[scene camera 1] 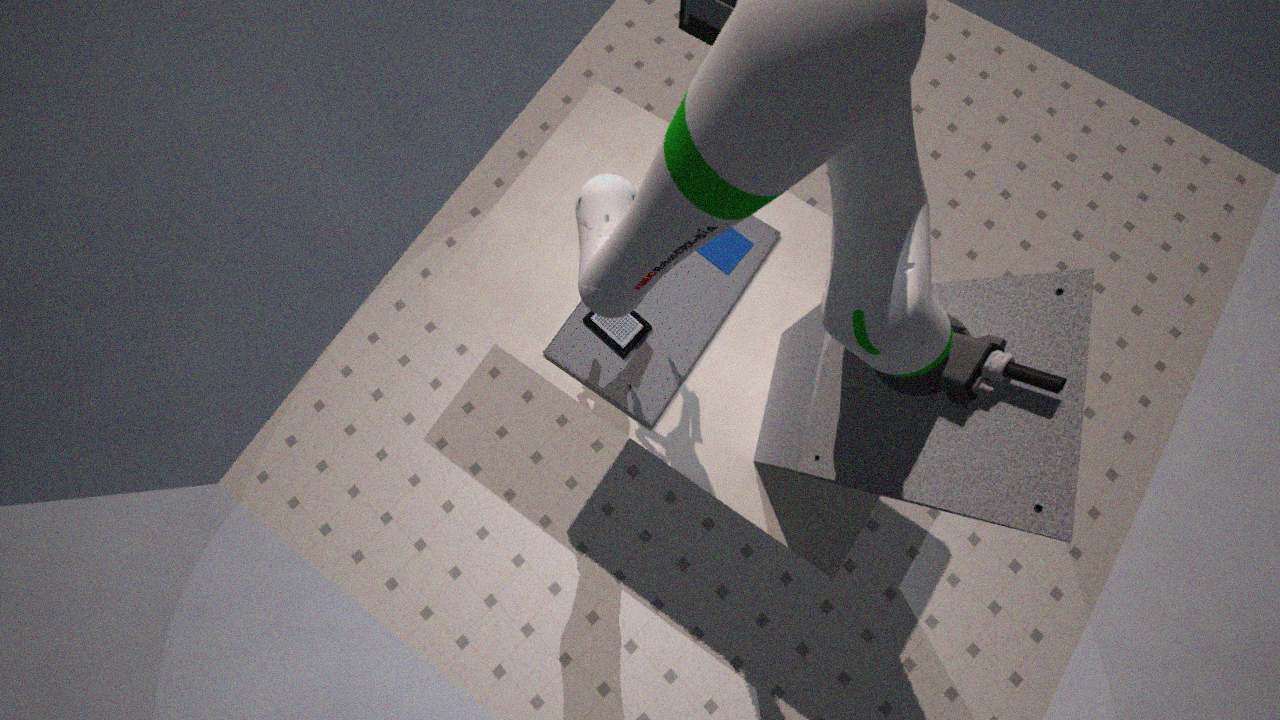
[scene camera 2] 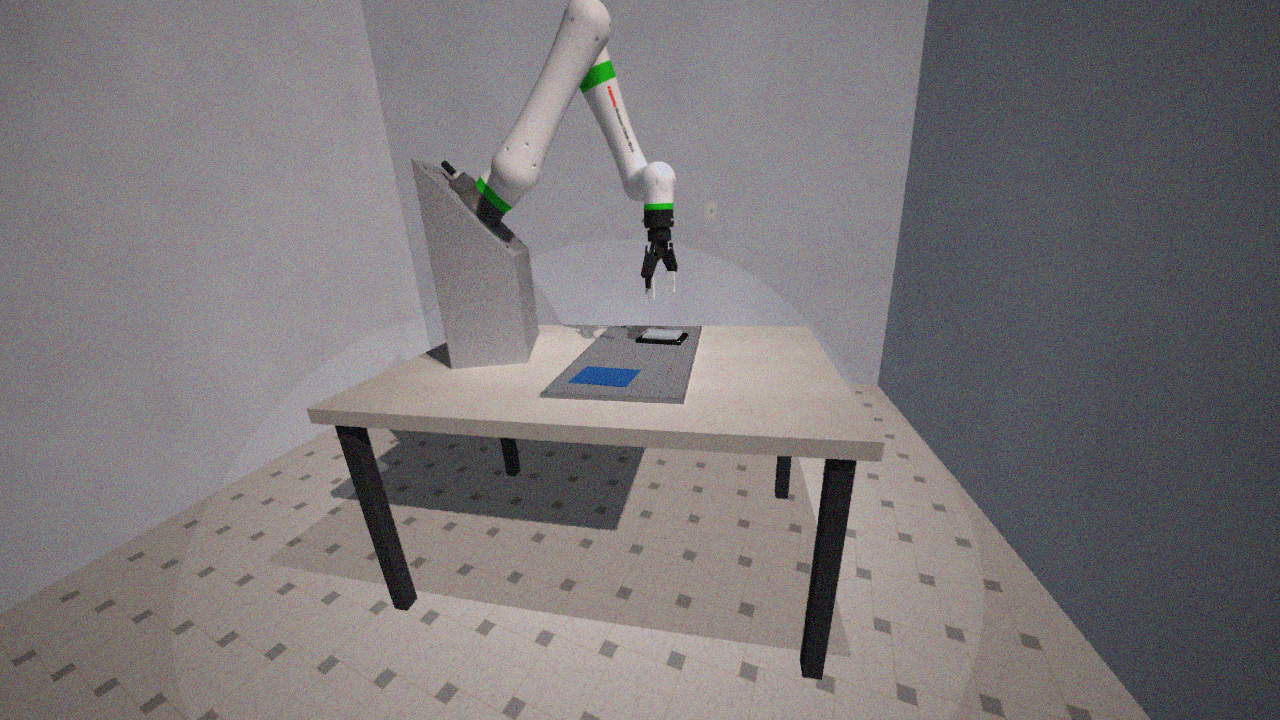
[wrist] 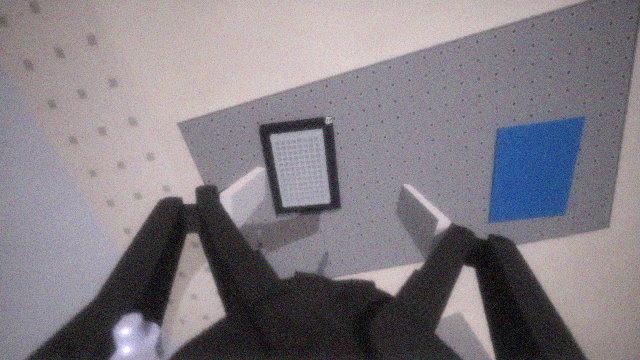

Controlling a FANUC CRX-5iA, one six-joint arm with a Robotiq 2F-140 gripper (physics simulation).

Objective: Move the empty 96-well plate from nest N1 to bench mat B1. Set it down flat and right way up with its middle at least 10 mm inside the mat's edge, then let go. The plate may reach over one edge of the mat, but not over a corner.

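Frame: origin at the arm's base, x left, y back, z up, level; metres.
Seen in the pictures: gripper, fingertip midpoint: [scene camera 2: 660, 295] [wrist: 331, 190]; arm's base at its link origin: [scene camera 1: 920, 353] [scene camera 2: 477, 212].
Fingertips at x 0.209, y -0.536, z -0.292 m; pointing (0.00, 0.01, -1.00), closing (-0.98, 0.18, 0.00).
Note:
Offsets run from my fingertips to a thing's middle. Level surfaces: height alone.
The empty 96-well plate {dz -0.152, dx +0.051, dy +0.017 m} [scene camera 1: 617, 327] [scene camera 2: 663, 334] [wrist: 301, 167] is pale and lies flat in the black frame of nest N1 {dz -0.163, dx +0.051, dy +0.017 m} [scene camera 1: 626, 352] [scene camera 2: 646, 341] [wrist: 334, 172]. Bench mat B1 {dz -0.168 m} [scene camera 1: 726, 251] [scene camera 2: 605, 376] [wrist: 536, 170] is a flat blue rectangle at the other end of the grey board; the arm partly covers it in scene camera 1. My gripper [scene camera 2: 662, 288] [wrist: 331, 190] is open and empty, pointing down well above the nest end of the board. In the wrist view the plate shows between the pale fingertips, nearer the left one. The gripper is hidden by the arm in scene camera 1.
The grey perforated board {dz -0.170 m} [scene camera 1: 680, 344] [scene camera 2: 666, 385] [wrist: 410, 100] lies on the pale table {dz -0.183 m} [scene camera 1: 465, 295] [scene camera 2: 760, 385]. The arm's grey pedestal [scene camera 1: 1002, 447] [scene camera 2: 487, 304] stands beside the board. A dark box [scene camera 1: 696, 24] shows at the top of scene camera 1.

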